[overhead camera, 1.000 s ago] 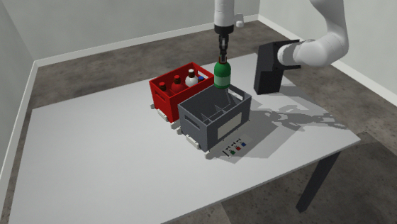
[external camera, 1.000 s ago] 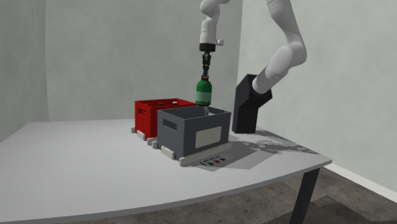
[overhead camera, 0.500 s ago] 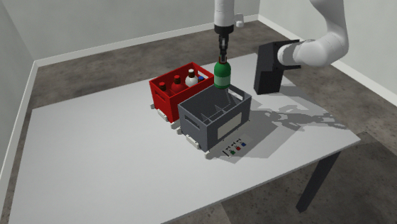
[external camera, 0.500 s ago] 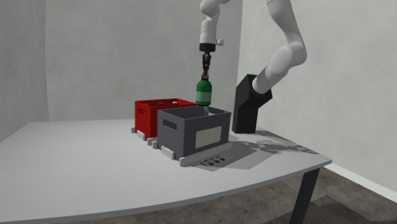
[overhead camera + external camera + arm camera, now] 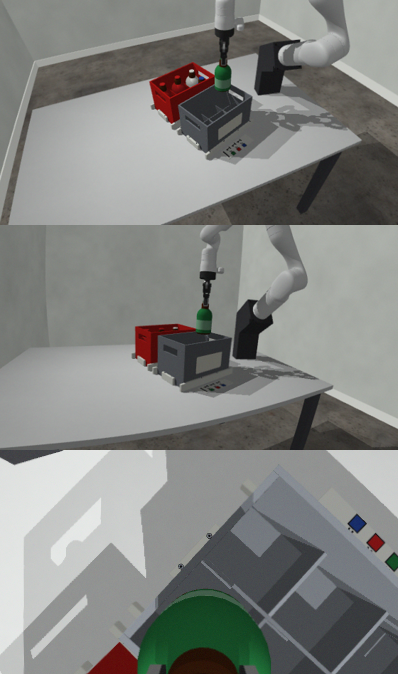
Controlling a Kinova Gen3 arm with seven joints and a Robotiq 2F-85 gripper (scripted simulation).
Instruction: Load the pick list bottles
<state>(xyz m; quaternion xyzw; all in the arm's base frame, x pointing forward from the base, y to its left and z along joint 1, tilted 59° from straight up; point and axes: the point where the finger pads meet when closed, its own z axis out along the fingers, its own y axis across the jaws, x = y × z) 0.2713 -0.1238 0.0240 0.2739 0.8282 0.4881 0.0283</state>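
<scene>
The green-label bottle is 70 mm below my hand. Round my hand: red crate (240 mm below, 150 mm to the right, 150 mm ahead); grey crate (240 mm below, 70 mm to the left, 70 mm ahead); blue-label bottle (240 mm below, 130 mm to the right, 60 mm ahead).
</scene>
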